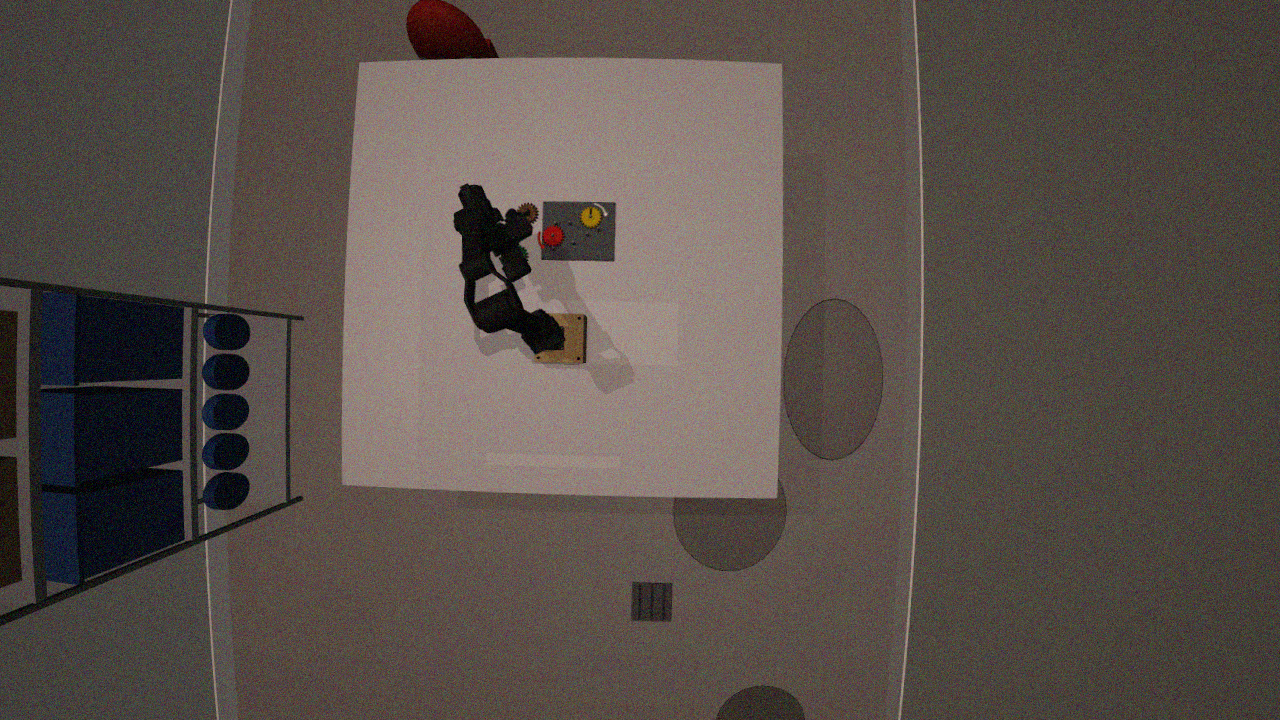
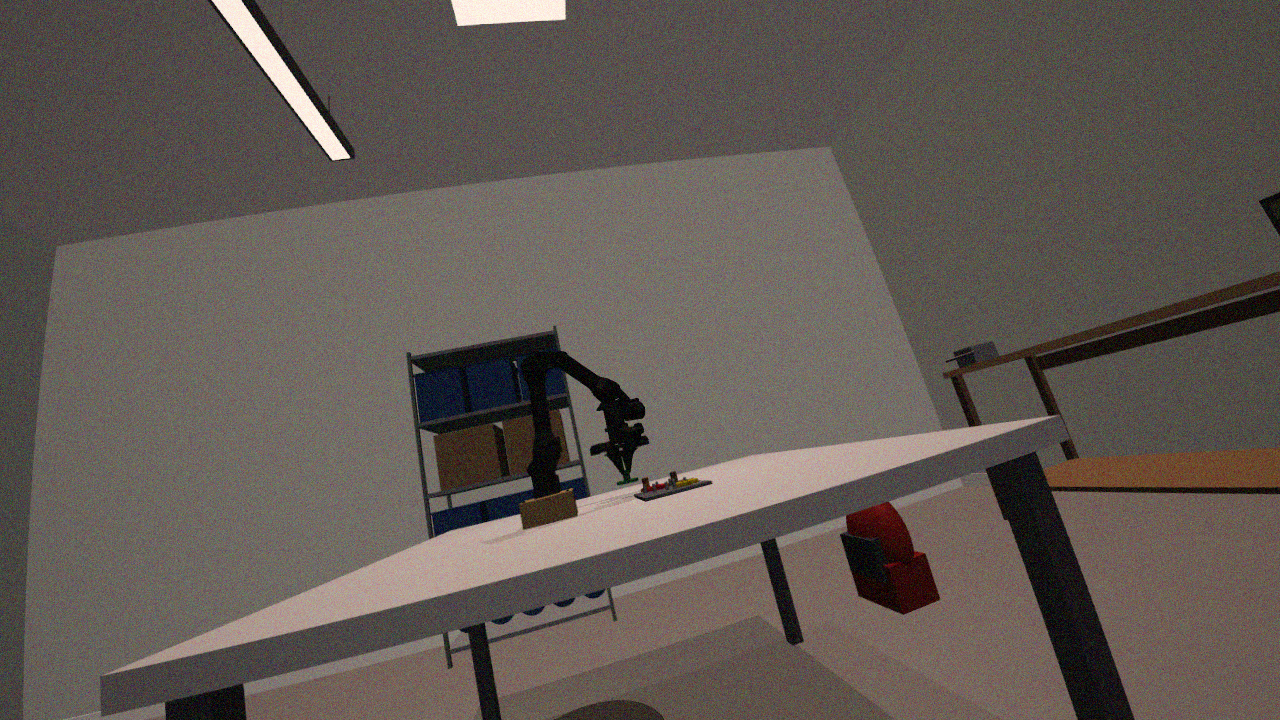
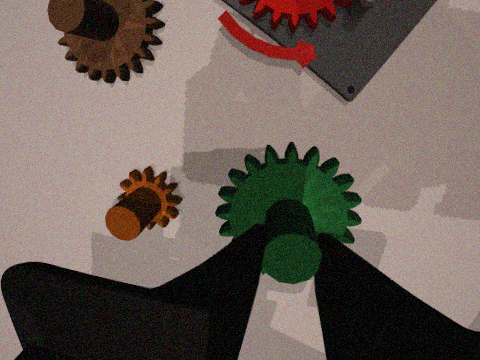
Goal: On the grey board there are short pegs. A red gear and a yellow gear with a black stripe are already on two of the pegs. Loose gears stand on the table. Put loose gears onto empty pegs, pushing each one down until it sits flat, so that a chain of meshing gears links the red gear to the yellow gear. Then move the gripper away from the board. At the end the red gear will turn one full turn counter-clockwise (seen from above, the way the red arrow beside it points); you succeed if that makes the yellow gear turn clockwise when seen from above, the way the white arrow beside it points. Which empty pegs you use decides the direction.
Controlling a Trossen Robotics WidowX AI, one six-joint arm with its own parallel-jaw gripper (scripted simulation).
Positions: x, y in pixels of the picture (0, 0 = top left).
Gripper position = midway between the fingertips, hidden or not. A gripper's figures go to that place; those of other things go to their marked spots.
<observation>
My gripper [image 3: 290, 239] is 0.10 m from the lens. A green gear [image 3: 296, 199]: 0.12 m from the lens.
</observation>
